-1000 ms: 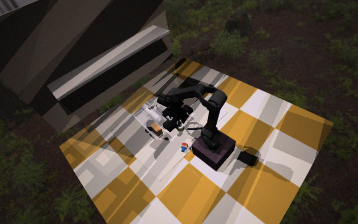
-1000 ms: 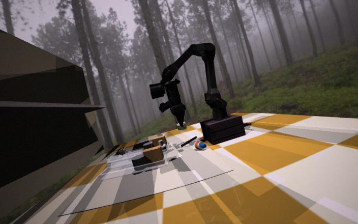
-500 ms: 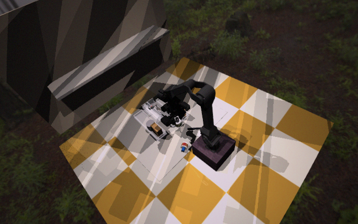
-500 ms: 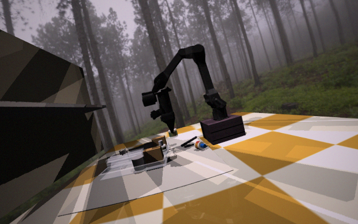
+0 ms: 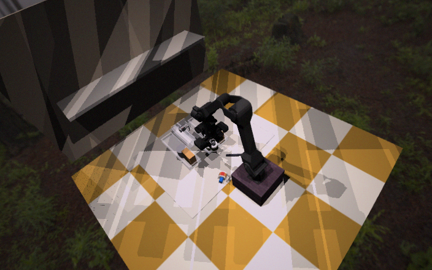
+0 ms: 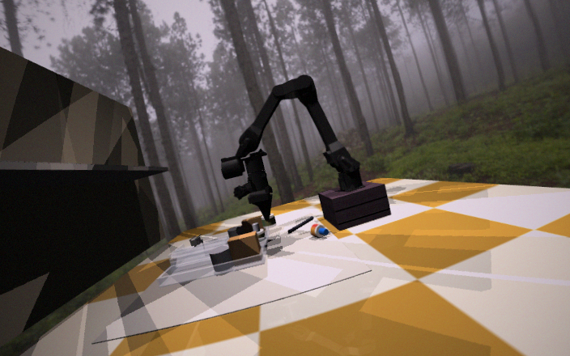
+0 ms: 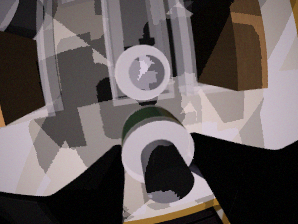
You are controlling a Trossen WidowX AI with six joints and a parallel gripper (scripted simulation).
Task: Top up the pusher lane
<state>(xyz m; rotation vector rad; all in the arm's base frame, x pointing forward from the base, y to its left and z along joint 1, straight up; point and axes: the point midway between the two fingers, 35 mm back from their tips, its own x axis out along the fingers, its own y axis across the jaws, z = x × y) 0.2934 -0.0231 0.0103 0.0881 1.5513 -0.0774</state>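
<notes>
Right now the black rod is 110 mm behind my gripper tip, 70 mm to the right of it and 70 mm below it. Also, from my gripper tip: clear lane rack (200 mm ahead, 60 mm below).
</notes>
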